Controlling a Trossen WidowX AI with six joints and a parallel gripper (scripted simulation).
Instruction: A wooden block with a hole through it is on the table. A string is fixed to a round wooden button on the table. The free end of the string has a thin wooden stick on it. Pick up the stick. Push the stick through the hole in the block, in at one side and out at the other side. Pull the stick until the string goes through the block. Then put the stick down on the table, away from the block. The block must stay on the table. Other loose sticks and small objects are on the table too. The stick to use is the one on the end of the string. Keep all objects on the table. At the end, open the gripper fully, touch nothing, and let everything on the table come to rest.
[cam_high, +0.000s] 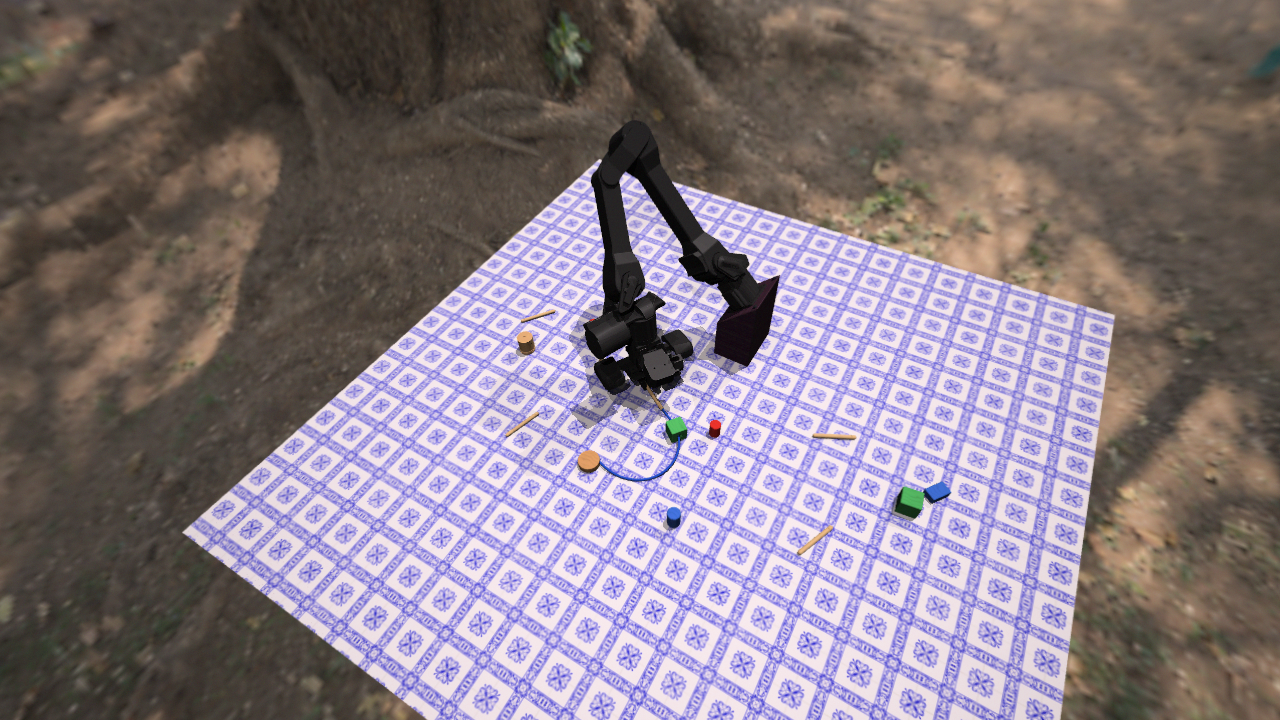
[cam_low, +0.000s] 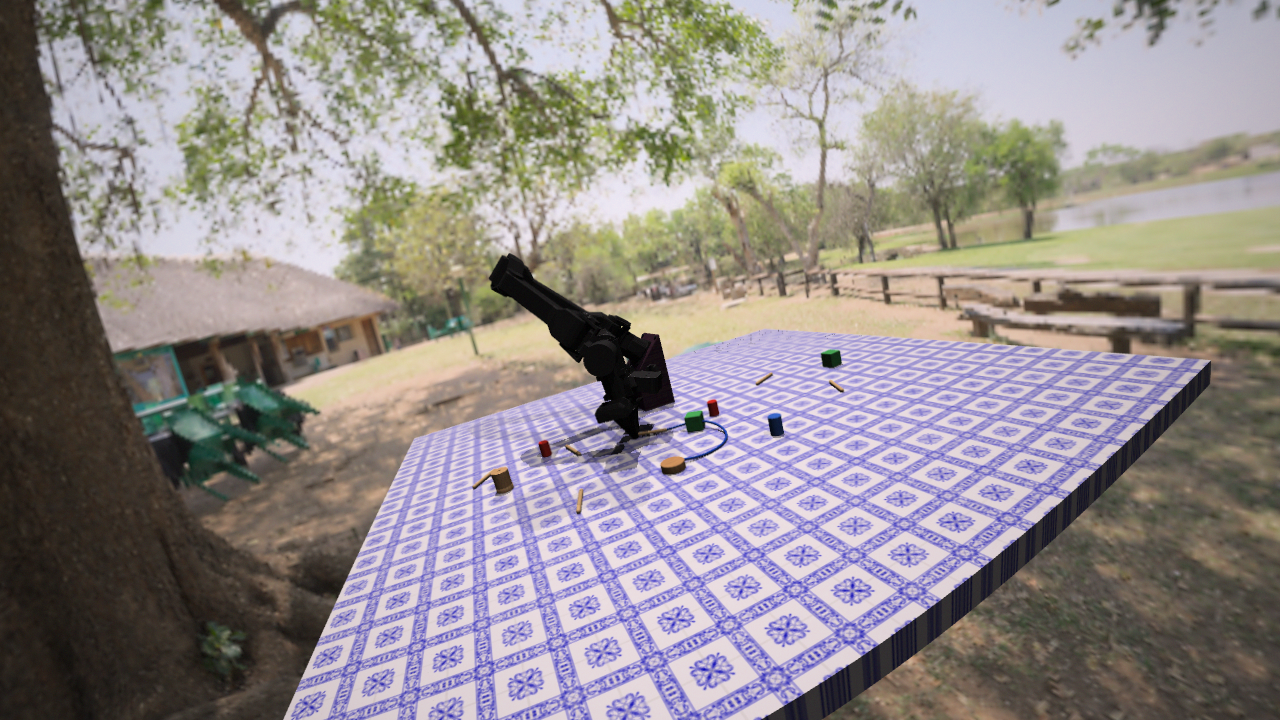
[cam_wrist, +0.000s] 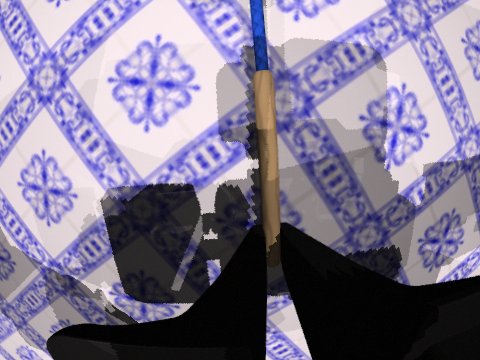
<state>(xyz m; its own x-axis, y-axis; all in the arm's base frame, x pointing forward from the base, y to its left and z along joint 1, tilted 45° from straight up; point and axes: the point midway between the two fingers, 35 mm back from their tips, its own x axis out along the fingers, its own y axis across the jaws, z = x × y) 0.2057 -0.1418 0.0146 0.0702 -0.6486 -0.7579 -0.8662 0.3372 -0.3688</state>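
My gripper tip is now 40 mm to the right of the thin stick, 20 mm short of it and 10 mm below it. From my gripper tip the other things lie so: round wooden button 200 mm ahead, 10 mm above; then string 50 mm to the left, 30 mm ahead, 10 mm above; then wooden cylinder 270 mm to the right, 40 mm ahead, 20 mm above.
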